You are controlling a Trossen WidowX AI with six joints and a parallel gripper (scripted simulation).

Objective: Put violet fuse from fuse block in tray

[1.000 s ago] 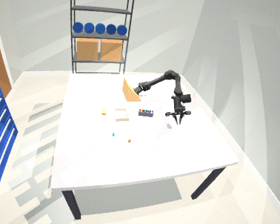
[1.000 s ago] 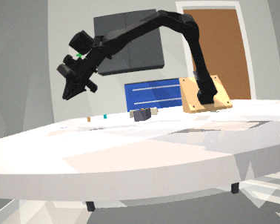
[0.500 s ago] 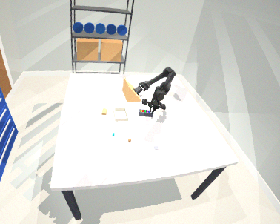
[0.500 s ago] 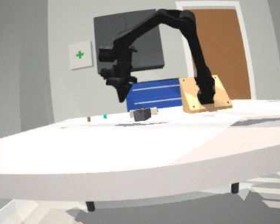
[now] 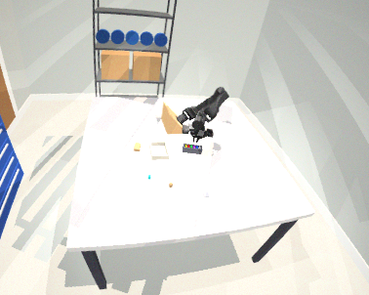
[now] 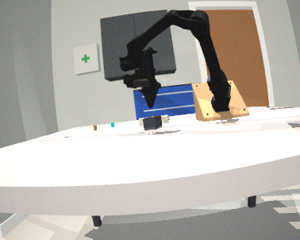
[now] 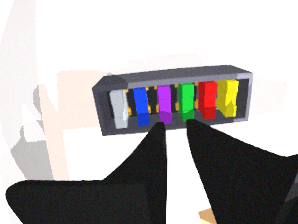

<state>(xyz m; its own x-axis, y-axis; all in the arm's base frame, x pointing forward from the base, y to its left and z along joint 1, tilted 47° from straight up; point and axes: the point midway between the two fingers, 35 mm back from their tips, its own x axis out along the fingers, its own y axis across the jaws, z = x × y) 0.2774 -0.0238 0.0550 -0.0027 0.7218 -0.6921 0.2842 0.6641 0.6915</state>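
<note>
The violet fuse lies 5 cm below my gripper tip. From my gripper tip the other things lie so: green fuse: 2 cm to the right, 5 cm below; shallow tray: 2 cm behind, 22 cm to the right, 7 cm below; blue fuse: 1 cm ahead, 2 cm to the left, 5 cm below.
</note>
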